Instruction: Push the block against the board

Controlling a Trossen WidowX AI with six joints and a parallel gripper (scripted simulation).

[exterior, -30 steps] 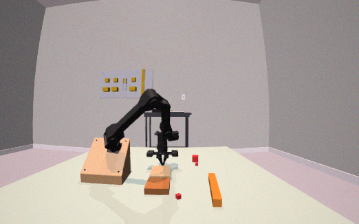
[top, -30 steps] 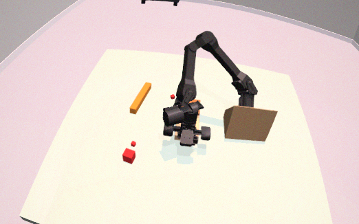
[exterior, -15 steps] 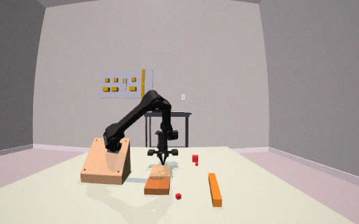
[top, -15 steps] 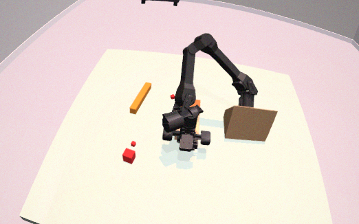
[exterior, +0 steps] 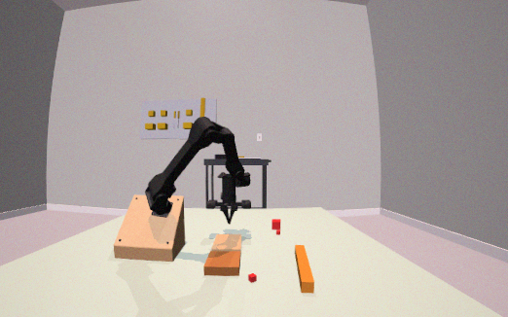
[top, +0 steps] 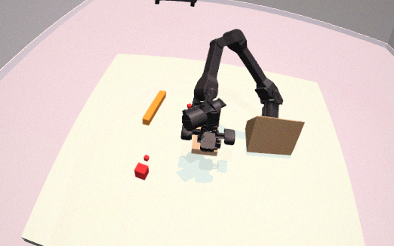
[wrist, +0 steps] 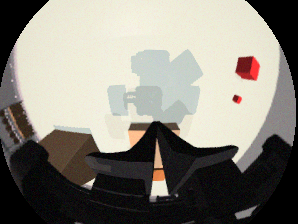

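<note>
My gripper tip is 110 mm to the left of the cream board, 50 mm above it and 10 mm short of it. Round my gripper tip: square block 240 mm to the right, 50 mm below, 20 mm ahead.
</note>
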